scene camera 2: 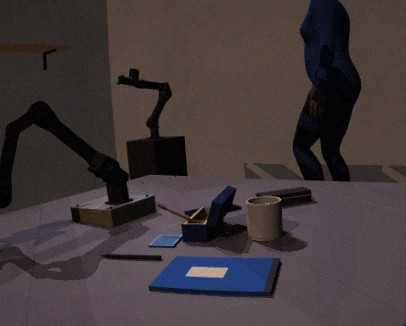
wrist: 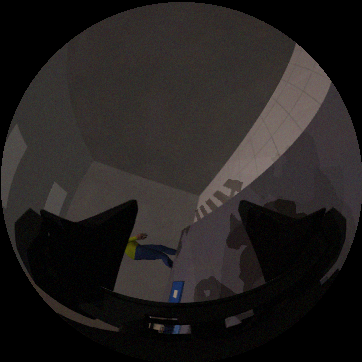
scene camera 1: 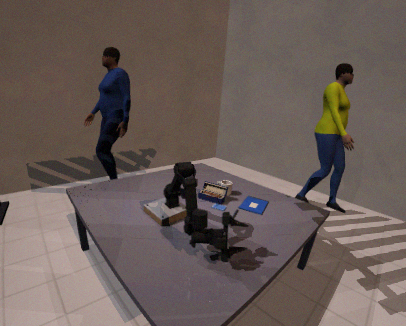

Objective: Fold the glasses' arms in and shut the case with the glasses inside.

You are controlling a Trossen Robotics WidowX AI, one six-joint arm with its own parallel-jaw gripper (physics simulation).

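Places are measured from the arm's base along level axes (x ahead, y left, z up), in centimetres.
Pixels of known places: gripper, between the fingertips: [wrist: 189, 205] [scene camera 1: 247, 237]; arm's base, origin of its link: [scene camera 2: 118, 202] [scene camera 1: 172, 204].
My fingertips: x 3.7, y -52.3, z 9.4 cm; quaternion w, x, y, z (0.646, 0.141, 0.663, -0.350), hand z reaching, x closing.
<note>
For each thing: its top centre in the pictures, then the offset to it from my fingertips. "*": a spot on its surface instead.
- dark blue case, a spot on its surface: [scene camera 2: 195, 232] * dx +31.1, dy +47.7, dz -11.8 cm
- glasses, a spot on its surface: [scene camera 1: 213, 193] * dx +28.9, dy +55.4, dz -10.0 cm
- beige mug, a spot on its surface: [scene camera 2: 264, 220] * dx +45.1, dy +55.0, dz -9.1 cm
- light blue flat piece, centre of its top: [scene camera 2: 166, 239] [scene camera 1: 219, 206] dx +24.8, dy +44.2, dz -13.6 cm
- dark pen, centre of its top: [scene camera 2: 129, 254] dx +26.3, dy +31.9, dz -13.2 cm
- blue notebook, centre of its top: [scene camera 2: 217, 272] [wrist: 173, 293] [scene camera 1: 254, 204] dx +47.8, dy +35.2, dz -13.3 cm
- black box, centre of its top: [scene camera 2: 283, 191] dx +31.1, dy +87.3, dz -10.7 cm
The dark blue case [scene camera 1: 211, 199] [scene camera 2: 195, 232] stands on the table with its lid [scene camera 2: 222, 208] raised and tilted back. The glasses [scene camera 1: 214, 191] lie in the case, small in view. A thin reddish-brown glasses arm [scene camera 2: 174, 212] sticks out over the case's rim toward the robot base; the other arm's position cannot be told. My gripper [scene camera 1: 243, 236] [wrist: 189, 205] is open, with its fingers wide apart and no object between them. It is above the table's front part, well away from the case. The gripper does not show in scene camera 2.
A beige mug [scene camera 1: 228, 187] [scene camera 2: 264, 220] stands close beside the case, on the lid side. A light blue flat piece [scene camera 1: 219, 207] [scene camera 2: 166, 241], a dark pen [scene camera 2: 132, 257] and a blue notebook [scene camera 1: 260, 201] [scene camera 2: 235, 280] lie nearby. A black box [scene camera 2: 298, 195] lies behind the mug.
</note>
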